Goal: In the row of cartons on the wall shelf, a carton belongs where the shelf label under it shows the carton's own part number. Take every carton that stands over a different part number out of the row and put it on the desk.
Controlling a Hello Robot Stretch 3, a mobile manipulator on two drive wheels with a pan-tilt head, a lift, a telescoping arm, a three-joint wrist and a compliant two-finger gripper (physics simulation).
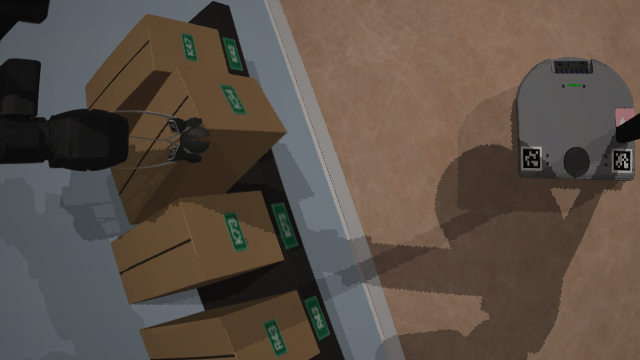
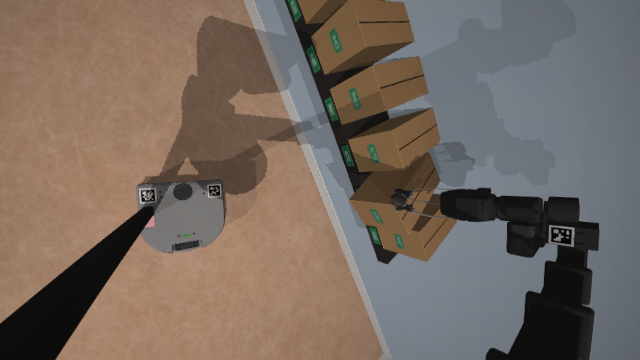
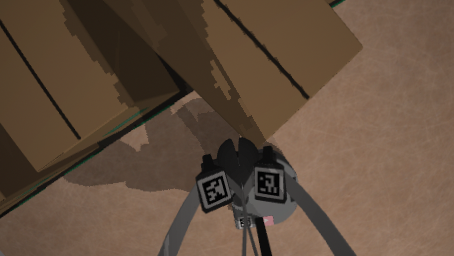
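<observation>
The K34 carton (image 1: 235,107) (image 2: 372,192) (image 3: 300,45) stands skewed on the dark wall shelf (image 1: 240,290) (image 2: 387,256), one corner jutting past the front; the label under it is hidden. My gripper (image 1: 195,140) (image 2: 400,199) (image 3: 237,155) is shut, fingertips together with no carton between them, near this carton's top front edge; contact is unclear. The K47 carton (image 1: 187,47) (image 2: 402,240) stands over a label (image 1: 232,54) (image 2: 374,235) that appears to read K43. The K73 carton (image 1: 235,232) (image 2: 375,152) and R43 carton (image 1: 275,335) (image 2: 355,100) stand over matching labels. The desk does not show.
Another carton (image 2: 337,42) stands farther along the row, with part of one more (image 2: 320,7) beyond it. The blue-grey wall (image 1: 45,280) (image 2: 500,310) lies behind the shelf. My round-backed base (image 1: 570,115) (image 2: 185,215) stands on the brown floor (image 1: 400,60) (image 2: 100,75).
</observation>
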